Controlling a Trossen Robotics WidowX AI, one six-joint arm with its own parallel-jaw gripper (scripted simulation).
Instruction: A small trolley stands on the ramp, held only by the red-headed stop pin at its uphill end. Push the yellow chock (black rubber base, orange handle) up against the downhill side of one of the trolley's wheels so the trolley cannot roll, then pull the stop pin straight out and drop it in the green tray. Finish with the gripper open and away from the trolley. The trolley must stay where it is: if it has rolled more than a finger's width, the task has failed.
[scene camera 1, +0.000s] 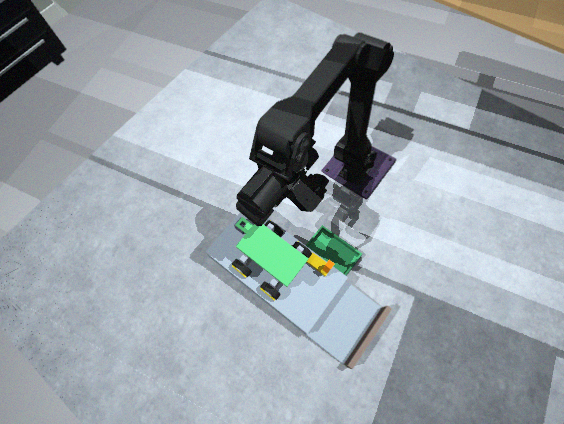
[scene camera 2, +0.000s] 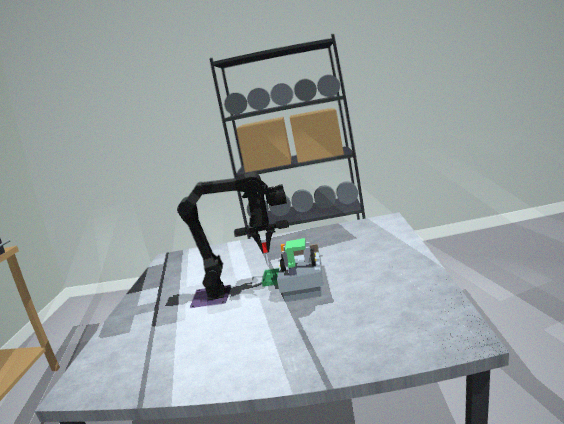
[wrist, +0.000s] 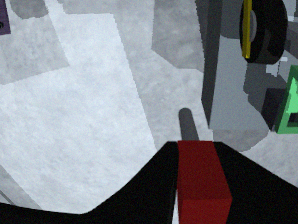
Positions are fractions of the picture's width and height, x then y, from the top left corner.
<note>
My gripper (scene camera 1: 0.48, 0.45) carries a stop pin. I also see a green trolley (scene camera 1: 0.47, 0.58), a brown lip (scene camera 1: 0.65, 0.80), a grey ramp (scene camera 1: 0.54, 0.72) and a green tray (scene camera 1: 0.58, 0.58).
My gripper is seen too in the wrist view (wrist: 0.65, 0.68). The grey ramp also shows in scene camera 2 (scene camera 2: 0.55, 0.65).
</note>
